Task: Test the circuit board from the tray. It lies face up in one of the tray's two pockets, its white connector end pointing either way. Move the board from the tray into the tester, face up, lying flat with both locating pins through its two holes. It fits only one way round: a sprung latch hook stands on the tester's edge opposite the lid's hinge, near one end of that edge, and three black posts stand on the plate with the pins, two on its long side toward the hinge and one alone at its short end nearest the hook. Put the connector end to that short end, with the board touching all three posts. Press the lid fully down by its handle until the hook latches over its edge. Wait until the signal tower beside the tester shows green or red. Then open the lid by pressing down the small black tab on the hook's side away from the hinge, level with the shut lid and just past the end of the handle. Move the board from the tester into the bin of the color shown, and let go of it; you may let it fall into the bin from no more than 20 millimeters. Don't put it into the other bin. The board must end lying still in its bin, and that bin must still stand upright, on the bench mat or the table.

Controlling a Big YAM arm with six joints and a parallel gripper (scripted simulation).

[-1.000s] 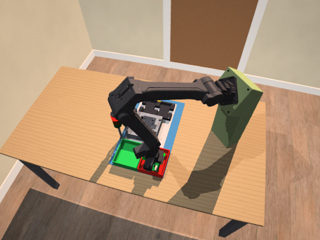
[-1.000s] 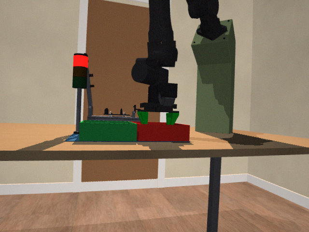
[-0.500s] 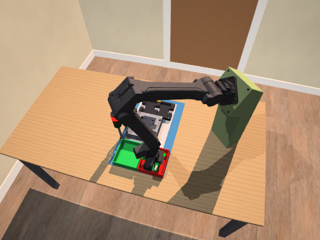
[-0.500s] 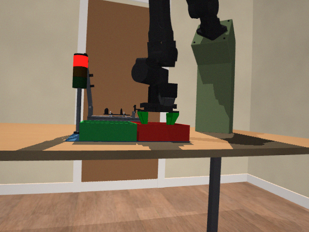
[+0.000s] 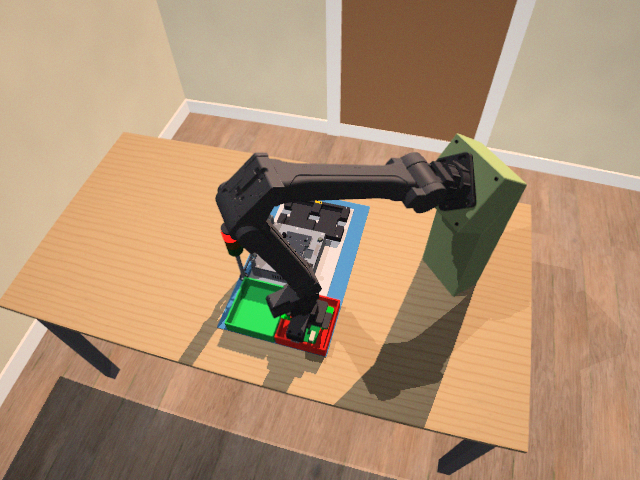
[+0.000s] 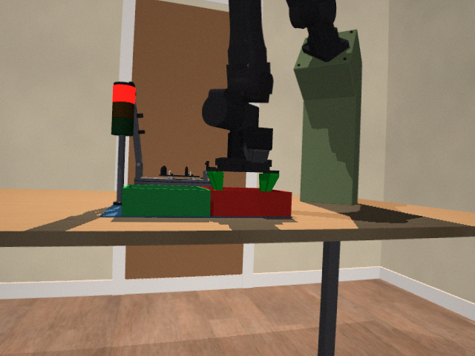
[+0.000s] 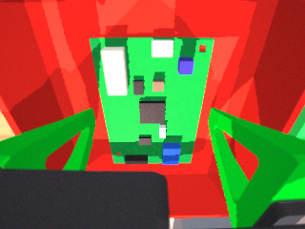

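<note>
Right now the red bin is right at my hand. Round my hand: green bin: 150 mm ahead, 30 mm to the left; latch hook: 70 mm ahead, 130 mm to the right, 70 mm above; green circuit board: 10 mm below.
</note>
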